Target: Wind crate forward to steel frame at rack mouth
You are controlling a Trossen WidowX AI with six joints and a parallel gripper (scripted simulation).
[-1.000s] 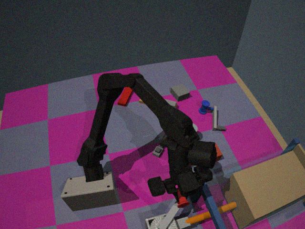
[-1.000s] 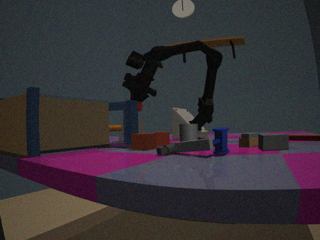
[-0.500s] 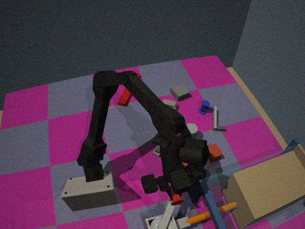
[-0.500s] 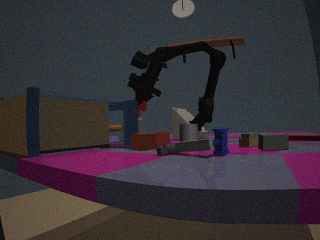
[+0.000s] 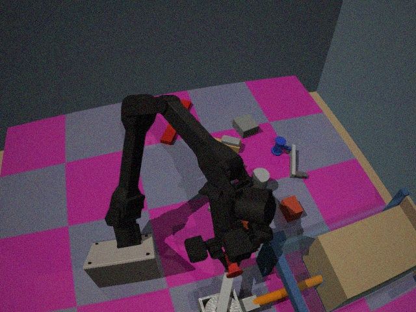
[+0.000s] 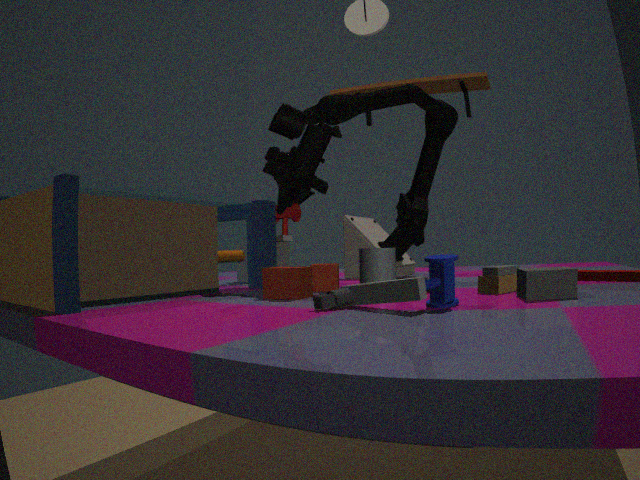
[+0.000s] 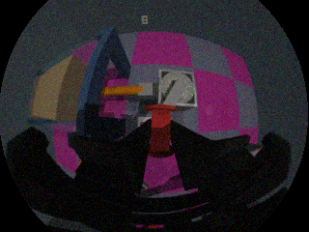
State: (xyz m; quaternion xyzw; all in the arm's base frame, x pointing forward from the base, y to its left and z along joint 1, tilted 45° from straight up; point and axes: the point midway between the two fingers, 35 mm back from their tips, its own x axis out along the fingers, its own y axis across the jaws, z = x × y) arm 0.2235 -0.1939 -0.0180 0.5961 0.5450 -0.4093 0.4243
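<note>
The winch handle with red hub is 40 mm below my gripper tip, 30 mm to the right of it and 20 mm behind it. Round my gripper tip: winch (110 mm below, 90 mm to the right, 60 mm behind); then blue steel frame (120 mm ahead, 80 mm to the right, 40 mm below); then red knob (10 mm to the left, 10 mm below).
</note>
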